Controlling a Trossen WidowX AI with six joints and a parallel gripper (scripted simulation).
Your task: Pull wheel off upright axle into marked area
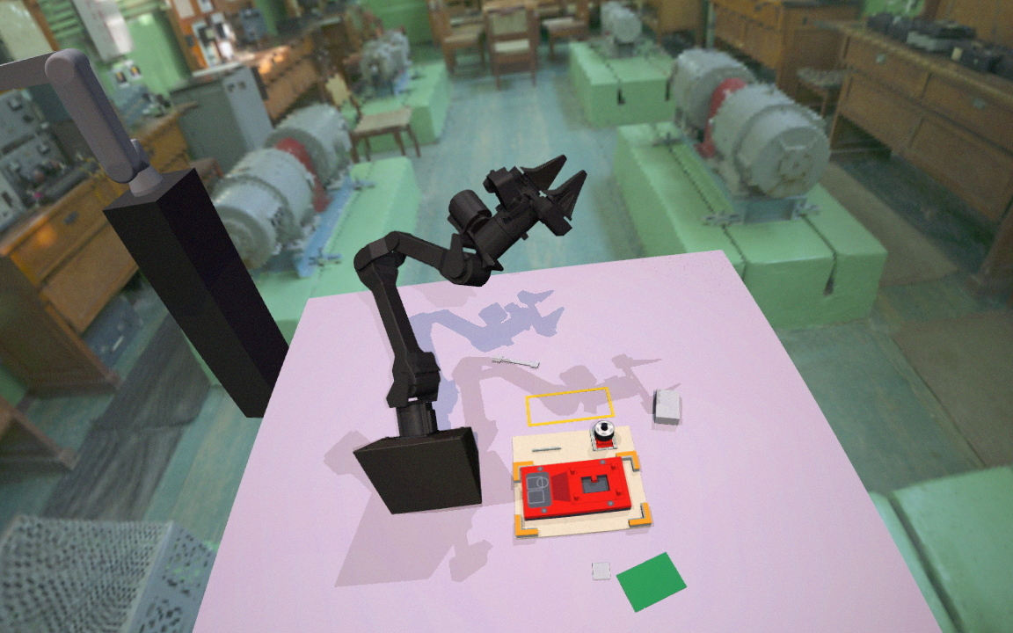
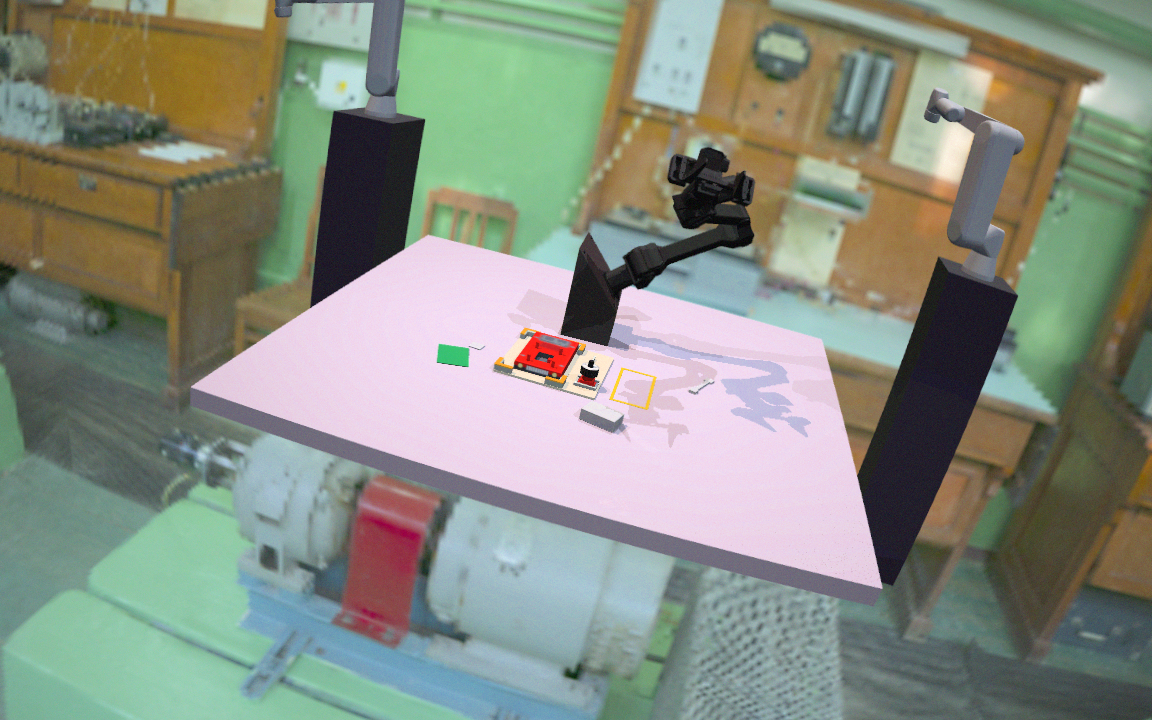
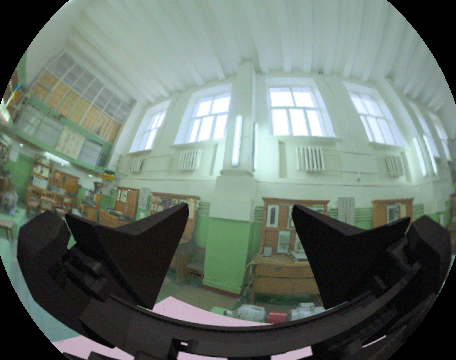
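Now: the wheel 500 mm below my gripper tip, 170 mm to the right of it and 40 mm ahead of it. Round my gripper tip: thin metal pin 540 mm below, 150 mm behind, 70 mm to the left; then small square 540 mm below, 440 mm to the right, 20 mm ahead; then grey block 530 mm below, 180 mm ahead, 100 mm to the right.
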